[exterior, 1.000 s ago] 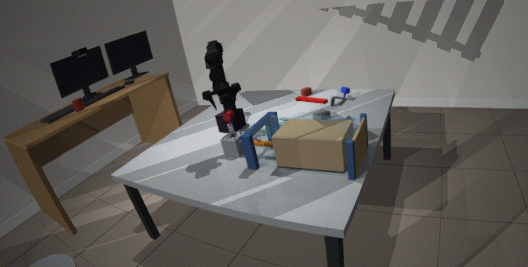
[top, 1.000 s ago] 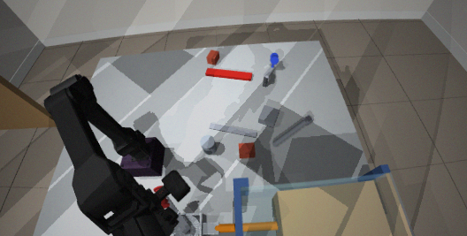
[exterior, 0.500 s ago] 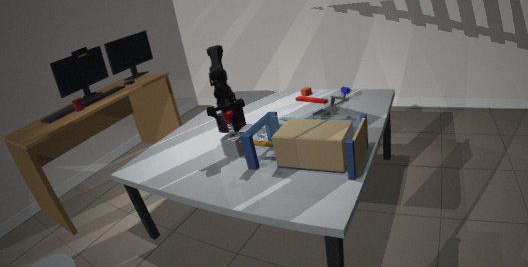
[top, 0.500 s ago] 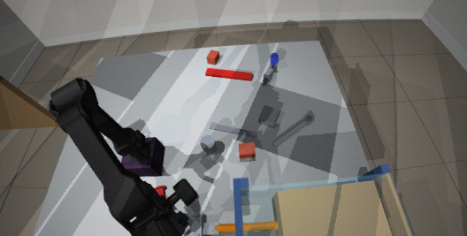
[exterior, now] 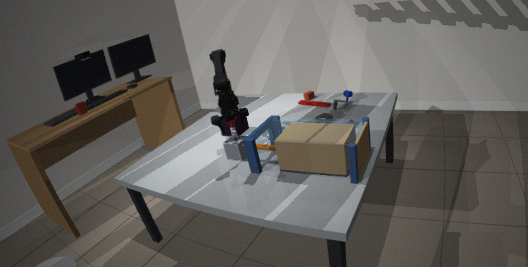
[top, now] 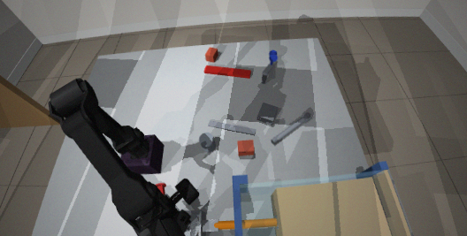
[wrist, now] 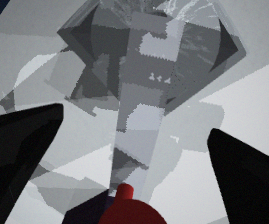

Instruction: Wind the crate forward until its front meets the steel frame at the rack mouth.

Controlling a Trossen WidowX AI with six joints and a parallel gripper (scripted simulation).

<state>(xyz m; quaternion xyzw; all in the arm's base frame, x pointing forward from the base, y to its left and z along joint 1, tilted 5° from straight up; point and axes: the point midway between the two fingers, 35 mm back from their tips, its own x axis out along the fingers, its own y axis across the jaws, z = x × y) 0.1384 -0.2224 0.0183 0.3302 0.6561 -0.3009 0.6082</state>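
Right now my gripper tip is 10 mm past the red-knobbed handle and 10 mm to the right of it. From my gripper tip the other things lie so: grey winch 10 mm ahead, 50 mm to the right, 80 mm below; red knob 30 mm behind, 50 mm to the left, 30 mm above; blue steel frame 190 mm ahead, 50 mm to the right.
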